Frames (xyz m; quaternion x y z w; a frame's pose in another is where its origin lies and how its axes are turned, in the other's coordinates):
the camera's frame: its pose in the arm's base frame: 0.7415 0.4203 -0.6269 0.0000 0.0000 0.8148 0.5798
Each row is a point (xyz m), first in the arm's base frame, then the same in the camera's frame.
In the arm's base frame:
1: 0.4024 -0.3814 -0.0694
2: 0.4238 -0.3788 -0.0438
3: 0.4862 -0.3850 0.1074
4: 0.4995 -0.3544 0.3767
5: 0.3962 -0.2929 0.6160
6: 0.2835 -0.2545 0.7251
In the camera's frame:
1: -0.6463 0.5831 0.5575
2: -0.6509 0.5620 0.5831
3: -0.6772 0.5051 0.7343
4: -0.6526 0.4825 1.0036
5: -0.5607 0.5600 1.2429
6: -0.4874 0.6538 1.3520

